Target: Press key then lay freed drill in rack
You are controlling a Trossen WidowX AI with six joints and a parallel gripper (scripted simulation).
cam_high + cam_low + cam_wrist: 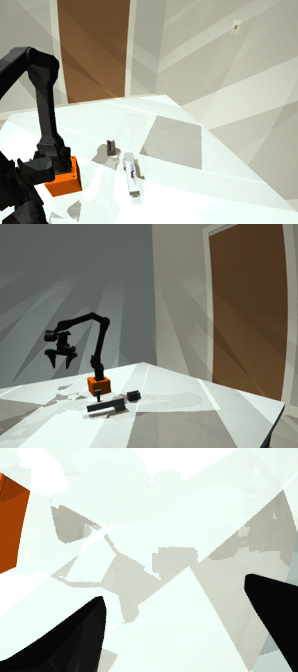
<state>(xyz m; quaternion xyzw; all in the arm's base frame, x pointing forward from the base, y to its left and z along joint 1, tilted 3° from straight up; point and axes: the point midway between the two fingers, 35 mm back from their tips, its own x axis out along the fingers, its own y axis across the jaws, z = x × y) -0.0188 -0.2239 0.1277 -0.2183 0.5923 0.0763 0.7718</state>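
Right now the blue key is 260 mm ahead of my gripper tip, 130 mm to the left of it and 100 mm below it. Round my gripper tip: grey rack: 350 mm to the left, 220 mm ahead, 170 mm below; then housing block: 260 mm ahead, 170 mm to the left, 150 mm below; then drill: 270 mm ahead, 190 mm to the left, 140 mm below.
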